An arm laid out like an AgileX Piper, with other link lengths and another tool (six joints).
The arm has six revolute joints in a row. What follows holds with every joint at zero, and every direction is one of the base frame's. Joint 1 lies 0.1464 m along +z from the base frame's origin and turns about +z. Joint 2 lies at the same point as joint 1 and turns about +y. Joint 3 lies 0.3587 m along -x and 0.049 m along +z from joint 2 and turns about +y. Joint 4 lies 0.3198 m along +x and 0.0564 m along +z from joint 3 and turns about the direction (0.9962, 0, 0.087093). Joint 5 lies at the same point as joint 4 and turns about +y. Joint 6 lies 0.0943 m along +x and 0.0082 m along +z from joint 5 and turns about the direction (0.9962, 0, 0.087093). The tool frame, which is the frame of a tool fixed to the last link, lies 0.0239 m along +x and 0.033 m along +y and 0.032 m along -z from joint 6; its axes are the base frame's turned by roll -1.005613, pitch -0.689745 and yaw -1.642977 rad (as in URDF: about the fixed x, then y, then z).
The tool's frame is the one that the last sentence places.
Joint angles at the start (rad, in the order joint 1, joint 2, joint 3, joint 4, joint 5, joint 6):
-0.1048, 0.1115, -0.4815, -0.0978, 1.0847, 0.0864
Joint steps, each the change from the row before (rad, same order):
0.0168, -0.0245, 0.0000, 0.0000, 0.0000, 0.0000
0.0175, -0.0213, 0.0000, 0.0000, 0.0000, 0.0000
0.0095, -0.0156, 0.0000, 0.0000, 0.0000, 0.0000
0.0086, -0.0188, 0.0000, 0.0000, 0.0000, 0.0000
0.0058, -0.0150, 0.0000, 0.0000, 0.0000, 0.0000
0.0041, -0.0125, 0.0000, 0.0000, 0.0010, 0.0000
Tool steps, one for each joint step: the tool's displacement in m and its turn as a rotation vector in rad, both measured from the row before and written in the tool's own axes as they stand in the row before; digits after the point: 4 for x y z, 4 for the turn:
-0.0013, 0.0004, -0.0041, 0.0284, 0.0007, -0.0087
-0.0011, 0.0004, -0.0037, 0.0264, -0.0018, -0.0079
-0.0007, 0.0003, -0.0026, 0.0176, 0.0014, -0.0049
-0.0009, 0.0003, -0.0031, 0.0196, 0.0040, -0.0051
-0.0007, 0.0003, -0.0024, 0.0151, 0.0040, -0.0038
-0.0006, 0.0003, -0.0021, 0.0114, 0.0034, -0.0027

